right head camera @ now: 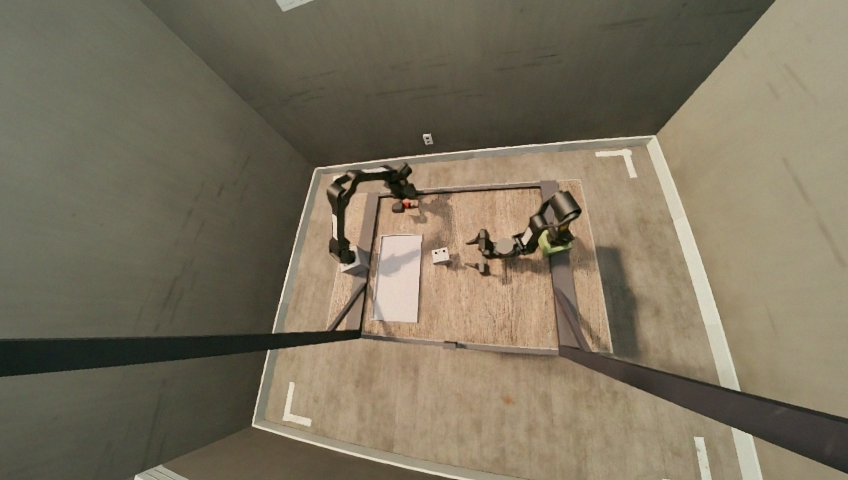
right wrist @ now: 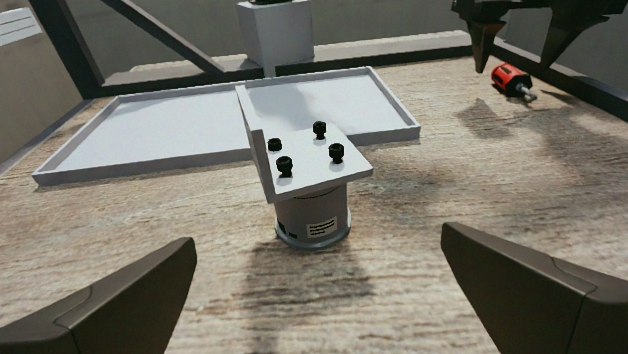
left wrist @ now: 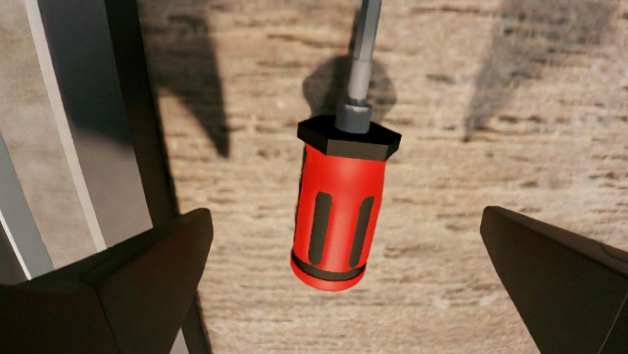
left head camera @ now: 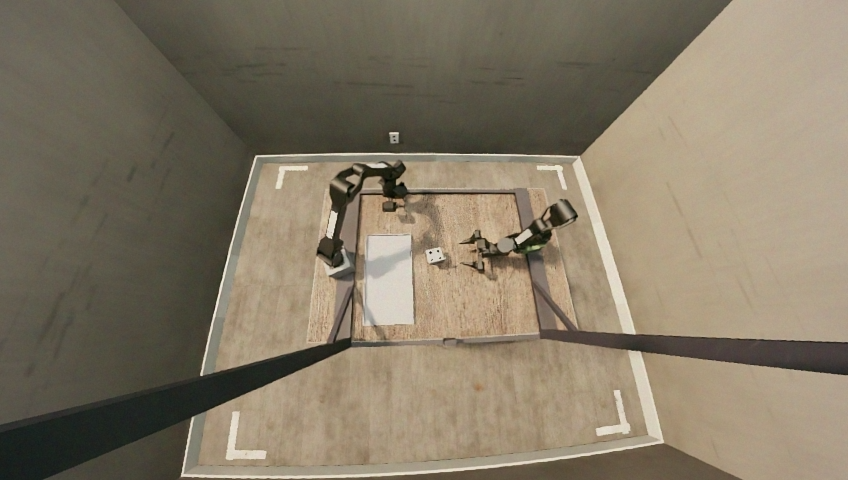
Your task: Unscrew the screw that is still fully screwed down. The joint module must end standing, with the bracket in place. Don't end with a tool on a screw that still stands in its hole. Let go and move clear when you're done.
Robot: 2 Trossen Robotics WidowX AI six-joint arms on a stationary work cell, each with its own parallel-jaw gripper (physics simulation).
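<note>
The grey joint module stands upright on the table. The white L-shaped bracket sits on top of it. A black screw beside the bracket's upright wall sits low; the other three screws stand raised. The red and black screwdriver lies on its side. My left gripper is open above the handle, one finger on each side in the left wrist view. My right gripper is open, facing the module from the right, clear of it.
A shallow white tray lies left of the module in the head views. A dark frame beam runs along the table's far edge, close to the screwdriver. Angled posts rise at the near corners.
</note>
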